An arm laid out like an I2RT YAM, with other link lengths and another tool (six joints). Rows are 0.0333 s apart.
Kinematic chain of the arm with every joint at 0, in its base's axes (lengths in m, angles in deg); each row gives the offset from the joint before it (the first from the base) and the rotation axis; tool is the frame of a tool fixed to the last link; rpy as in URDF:
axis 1: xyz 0 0 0.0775 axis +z
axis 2: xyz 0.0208 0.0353 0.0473 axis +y
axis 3: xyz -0.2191 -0.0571 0 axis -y
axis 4: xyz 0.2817 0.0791 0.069 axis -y
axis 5: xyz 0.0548 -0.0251 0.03 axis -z
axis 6: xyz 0.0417 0 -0.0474 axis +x
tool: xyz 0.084 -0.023 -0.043 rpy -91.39 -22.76 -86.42
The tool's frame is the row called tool.
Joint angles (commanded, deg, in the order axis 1, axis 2, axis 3, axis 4, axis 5, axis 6), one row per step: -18.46, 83.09, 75.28, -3.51, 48.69, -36.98; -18.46, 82.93, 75.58, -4.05, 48.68, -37.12; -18.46, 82.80, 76.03, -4.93, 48.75, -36.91; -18.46, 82.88, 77.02, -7.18, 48.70, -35.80; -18.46, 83.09, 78.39, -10.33, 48.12, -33.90; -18.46, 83.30, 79.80, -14.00, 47.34, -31.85
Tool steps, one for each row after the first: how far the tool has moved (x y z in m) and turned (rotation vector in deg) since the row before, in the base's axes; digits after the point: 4 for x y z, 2 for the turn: -0.0009, 0.0003, 0.0022, -0.03, 0.20, 0.03; -0.0012, 0.0004, 0.0022, 0.16, 0.10, -0.10; -0.0013, 0.0008, 0.0015, 0.85, 0.25, -0.11; -0.0005, 0.0012, 0.0008, 1.47, 0.11, 0.26; -0.0010, 0.0017, 0.0000, 1.76, 0.42, 0.36
